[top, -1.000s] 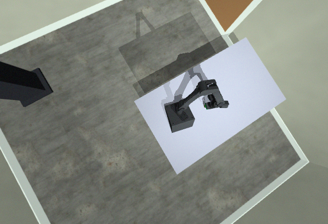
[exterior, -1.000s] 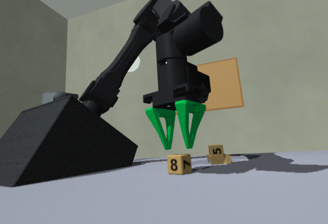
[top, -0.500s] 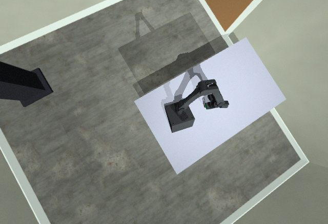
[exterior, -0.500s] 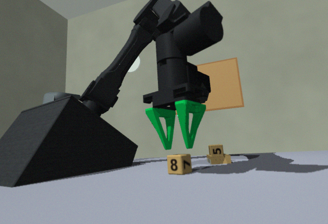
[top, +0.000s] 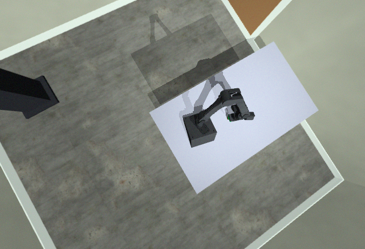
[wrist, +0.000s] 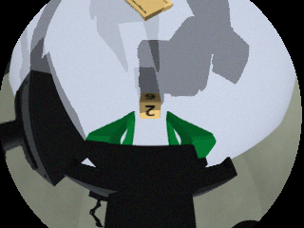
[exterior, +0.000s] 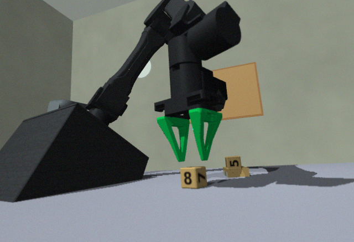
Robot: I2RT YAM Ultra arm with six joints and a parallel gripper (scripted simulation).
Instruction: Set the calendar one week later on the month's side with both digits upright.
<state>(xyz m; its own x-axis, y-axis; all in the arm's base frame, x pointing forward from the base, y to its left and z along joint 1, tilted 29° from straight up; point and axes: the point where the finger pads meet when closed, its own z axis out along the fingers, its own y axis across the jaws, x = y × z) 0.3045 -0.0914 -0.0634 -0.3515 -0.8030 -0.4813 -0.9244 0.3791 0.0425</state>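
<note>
My gripper is now 3 cm above the wooden cube. Also, from my hand: wooden tray (5 cm ahead, 16 cm to the left, 4 cm below).
</note>
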